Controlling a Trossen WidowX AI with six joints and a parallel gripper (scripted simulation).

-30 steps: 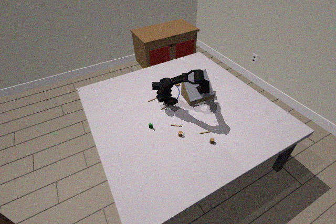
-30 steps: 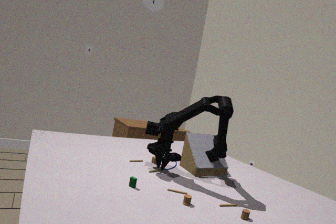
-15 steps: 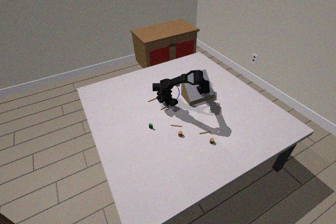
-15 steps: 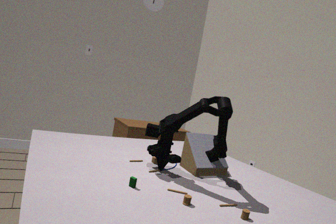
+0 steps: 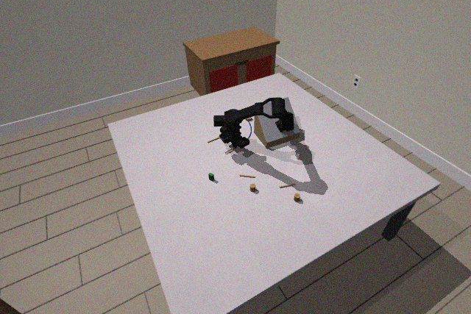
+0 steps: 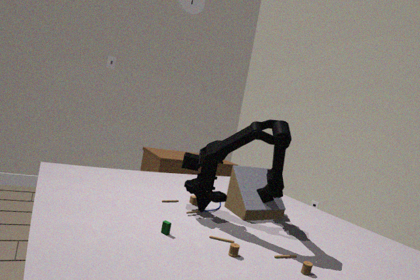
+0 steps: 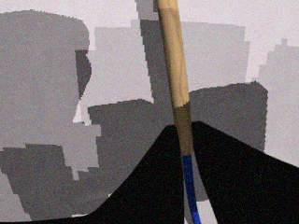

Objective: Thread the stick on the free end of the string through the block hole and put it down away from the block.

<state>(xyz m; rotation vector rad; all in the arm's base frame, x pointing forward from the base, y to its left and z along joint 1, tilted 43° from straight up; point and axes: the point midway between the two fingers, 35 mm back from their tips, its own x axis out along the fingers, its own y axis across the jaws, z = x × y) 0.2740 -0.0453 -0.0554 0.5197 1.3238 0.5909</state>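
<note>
Right now the wooden block is 40 mm behind my gripper tip, 100 mm to the right of it and 10 mm above it. From my gripper tip the other things lie so: green cube: 220 mm ahead, 130 mm to the left, 10 mm above; round wooden button: 220 mm behind, 180 mm to the right.
</note>
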